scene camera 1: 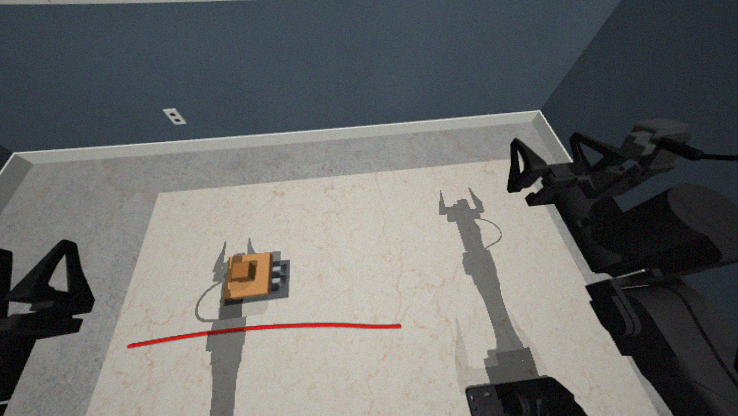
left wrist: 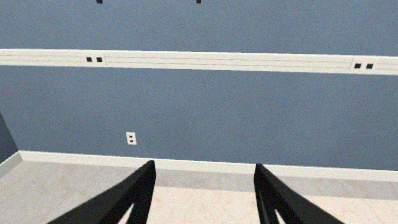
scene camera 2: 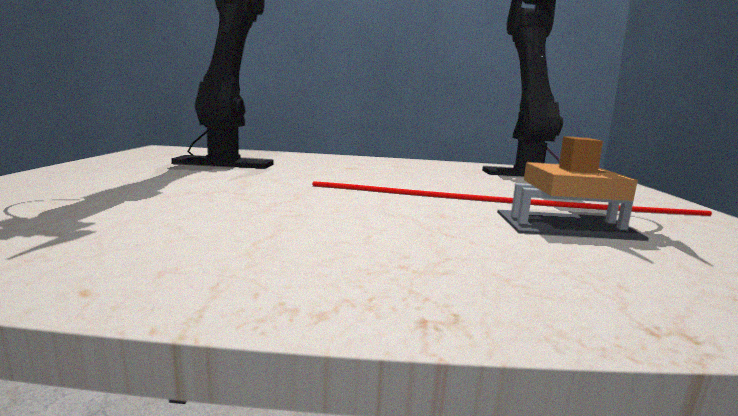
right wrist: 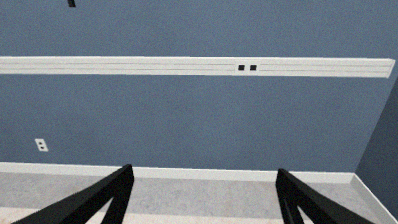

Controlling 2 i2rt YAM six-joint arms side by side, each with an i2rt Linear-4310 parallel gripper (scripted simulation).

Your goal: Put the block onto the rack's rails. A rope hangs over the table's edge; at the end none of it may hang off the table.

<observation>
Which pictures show the grey rack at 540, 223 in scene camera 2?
Scene camera 1 and scene camera 2 only.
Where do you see an orange block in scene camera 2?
578, 174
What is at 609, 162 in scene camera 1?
My right gripper.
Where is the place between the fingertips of my left gripper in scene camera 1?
37, 245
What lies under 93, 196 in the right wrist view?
My right gripper.
</observation>
